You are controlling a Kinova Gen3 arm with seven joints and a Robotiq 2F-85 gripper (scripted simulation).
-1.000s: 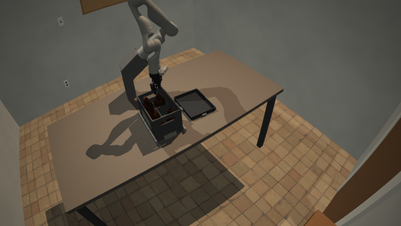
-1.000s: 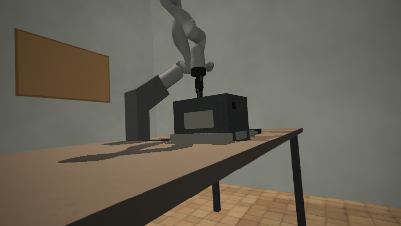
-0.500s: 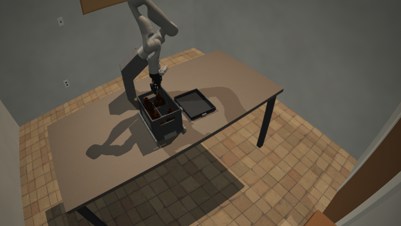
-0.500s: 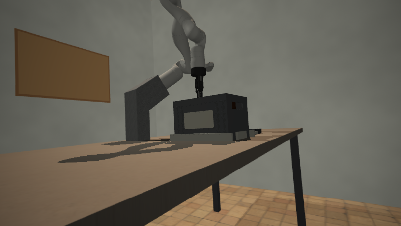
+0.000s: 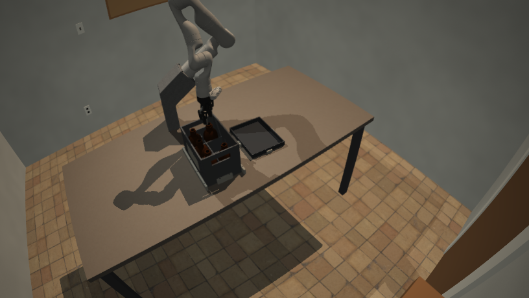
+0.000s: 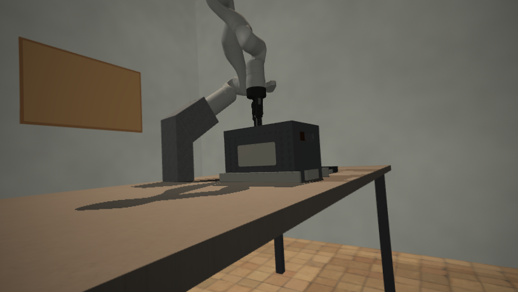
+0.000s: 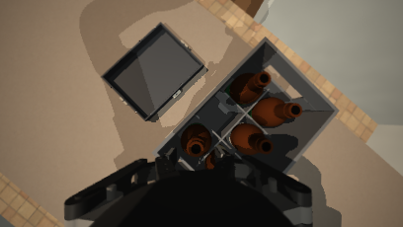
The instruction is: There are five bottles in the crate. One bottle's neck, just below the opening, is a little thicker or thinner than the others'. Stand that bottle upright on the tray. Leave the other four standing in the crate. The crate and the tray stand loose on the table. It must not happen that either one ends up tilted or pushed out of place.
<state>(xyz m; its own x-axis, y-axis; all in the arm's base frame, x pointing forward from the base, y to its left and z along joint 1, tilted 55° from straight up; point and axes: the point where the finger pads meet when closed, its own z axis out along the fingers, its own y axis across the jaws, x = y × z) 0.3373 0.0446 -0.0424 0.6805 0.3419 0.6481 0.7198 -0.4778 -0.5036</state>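
My gripper is now 110 mm above the glass bottle. The rest, counted from my hand: dark tray 40 mm ahead, 230 mm to the left, 190 mm below; crate 90 mm ahead, 40 mm to the right, 120 mm below.
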